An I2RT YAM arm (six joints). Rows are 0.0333 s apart.
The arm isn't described. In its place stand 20 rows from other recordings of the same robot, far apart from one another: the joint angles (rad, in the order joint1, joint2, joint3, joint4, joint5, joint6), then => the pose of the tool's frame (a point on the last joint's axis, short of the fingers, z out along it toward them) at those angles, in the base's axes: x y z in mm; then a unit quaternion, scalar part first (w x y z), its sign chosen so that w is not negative.
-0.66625, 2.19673, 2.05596, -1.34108, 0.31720, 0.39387 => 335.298, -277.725, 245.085, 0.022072, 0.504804, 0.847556, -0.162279
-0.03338, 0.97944, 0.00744, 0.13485, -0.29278, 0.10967 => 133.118, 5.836, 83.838, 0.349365, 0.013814, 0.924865, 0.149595
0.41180, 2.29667, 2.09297, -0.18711, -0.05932, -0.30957 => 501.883, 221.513, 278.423, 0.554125, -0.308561, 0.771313, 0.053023
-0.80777, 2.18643, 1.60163, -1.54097, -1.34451, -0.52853 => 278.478, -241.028, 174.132, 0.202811, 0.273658, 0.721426, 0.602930
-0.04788, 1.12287, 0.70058, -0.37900, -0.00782, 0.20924 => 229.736, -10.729, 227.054, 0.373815, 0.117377, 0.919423, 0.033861
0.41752, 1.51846, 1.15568, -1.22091, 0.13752, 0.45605 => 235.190, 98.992, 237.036, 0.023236, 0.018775, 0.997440, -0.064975
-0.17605, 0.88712, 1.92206, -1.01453, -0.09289, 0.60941 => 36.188, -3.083, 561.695, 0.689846, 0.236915, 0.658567, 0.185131
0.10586, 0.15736, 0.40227, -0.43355, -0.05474, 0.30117 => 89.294, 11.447, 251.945, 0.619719, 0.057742, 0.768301, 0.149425
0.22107, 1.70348, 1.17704, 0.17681, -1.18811, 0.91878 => 362.449, 115.307, 274.053, 0.152580, -0.069507, 0.747747, 0.642466
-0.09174, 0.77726, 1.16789, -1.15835, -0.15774, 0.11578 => 114.079, -4.879, 371.611, 0.388720, 0.064412, 0.915854, 0.077199
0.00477, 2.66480, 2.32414, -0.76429, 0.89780, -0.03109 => 548.856, -25.220, 123.414, 0.202379, 0.084439, 0.878251, -0.424956
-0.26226, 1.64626, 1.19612, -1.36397, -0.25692, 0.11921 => 253.919, -58.796, 218.938, 0.110962, -0.201894, -0.963630, -0.135436
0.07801, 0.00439, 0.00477, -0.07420, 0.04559, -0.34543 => 110.033, 6.974, 166.673, 0.672056, -0.138770, 0.719431, -0.107251
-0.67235, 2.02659, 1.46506, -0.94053, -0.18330, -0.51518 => 303.701, -233.478, 162.133, 0.079535, 0.074993, 0.992390, 0.056668
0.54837, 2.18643, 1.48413, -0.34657, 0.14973, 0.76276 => 389.072, 231.448, 121.909, 0.248005, 0.122265, 0.955841, 0.099562
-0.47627, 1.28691, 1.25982, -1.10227, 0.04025, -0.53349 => 212.105, -111.032, 321.209, 0.182079, -0.023503, 0.975270, -0.123061
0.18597, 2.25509, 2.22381, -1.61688, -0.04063, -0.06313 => 417.571, 80.035, 261.131, 0.039837, 0.123330, -0.991404, -0.017887
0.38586, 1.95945, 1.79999, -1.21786, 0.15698, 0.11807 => 365.688, 142.544, 271.023, 0.112706, -0.124956, 0.984390, -0.051573
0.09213, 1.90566, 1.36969, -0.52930, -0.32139, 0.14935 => 397.507, 48.020, 195.013, 0.226401, -0.012657, 0.956504, 0.183526
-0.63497, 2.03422, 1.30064, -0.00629, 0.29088, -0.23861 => 348.188, -269.211, 157.305, 0.305765, 0.235584, 0.876034, -0.289089
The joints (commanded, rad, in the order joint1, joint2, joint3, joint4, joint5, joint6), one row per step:
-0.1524, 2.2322, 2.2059, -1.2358, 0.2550, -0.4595
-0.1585, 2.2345, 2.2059, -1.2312, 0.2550, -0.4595
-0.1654, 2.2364, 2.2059, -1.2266, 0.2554, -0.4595
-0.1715, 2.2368, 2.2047, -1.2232, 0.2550, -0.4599
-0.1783, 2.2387, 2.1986, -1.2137, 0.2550, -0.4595
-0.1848, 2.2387, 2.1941, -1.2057, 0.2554, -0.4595
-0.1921, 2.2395, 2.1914, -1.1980, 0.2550, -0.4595
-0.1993, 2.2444, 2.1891, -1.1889, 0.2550, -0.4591
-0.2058, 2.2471, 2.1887, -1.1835, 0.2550, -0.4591
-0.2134, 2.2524, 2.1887, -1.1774, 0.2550, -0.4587
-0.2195, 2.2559, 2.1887, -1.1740, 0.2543, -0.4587
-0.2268, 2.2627, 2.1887, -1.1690, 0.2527, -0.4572
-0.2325, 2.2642, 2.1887, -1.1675, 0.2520, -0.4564
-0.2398, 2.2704, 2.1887, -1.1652, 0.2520, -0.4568
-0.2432, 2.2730, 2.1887, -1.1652, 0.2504, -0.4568
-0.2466, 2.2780, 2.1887, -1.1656, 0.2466, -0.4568
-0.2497, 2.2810, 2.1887, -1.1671, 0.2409, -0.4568
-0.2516, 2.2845, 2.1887, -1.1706, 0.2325, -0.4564
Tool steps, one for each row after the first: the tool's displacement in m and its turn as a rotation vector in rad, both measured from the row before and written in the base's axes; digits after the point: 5 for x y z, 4 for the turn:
0.00034, -0.00291, -0.00086, -0.0004, -0.0023, -0.0061
0.00018, -0.00328, -0.00068, -0.0008, -0.0026, -0.0070
-0.00018, -0.00282, -0.00040, 0.0000, -0.0017, -0.0056
0.00033, -0.00326, -0.00224, -0.0002, -0.0016, -0.0072
-0.00003, -0.00308, -0.00099, -0.0010, -0.0034, -0.0066
0.00006, -0.00346, -0.00086, -0.0004, -0.0042, -0.0072
0.00080, -0.00358, -0.00252, -0.0003, -0.0020, -0.0076
0.00025, -0.00316, -0.00113, -0.0005, -0.0023, -0.0065
0.00057, -0.00377, -0.00217, -0.0001, -0.0009, -0.0080
0.00018, -0.00295, -0.00146, 0.0007, 0.0000, -0.0059
0.00065, -0.00362, -0.00291, 0.0022, 0.0009, -0.0082
-0.00030, -0.00267, -0.00063, 0.0008, -0.0004, -0.0062
0.00020, -0.00360, -0.00273, 0.0008, 0.0039, -0.0069
-0.00005, -0.00159, -0.00119, 0.0021, 0.0022, -0.0029
0.00024, -0.00159, -0.00232, 0.0048, 0.0044, -0.0022
-0.00008, -0.00129, -0.00146, 0.0064, 0.0030, -0.0013
-0.00005, -0.00062, -0.00177, 0.0096, 0.0047, 0.0003

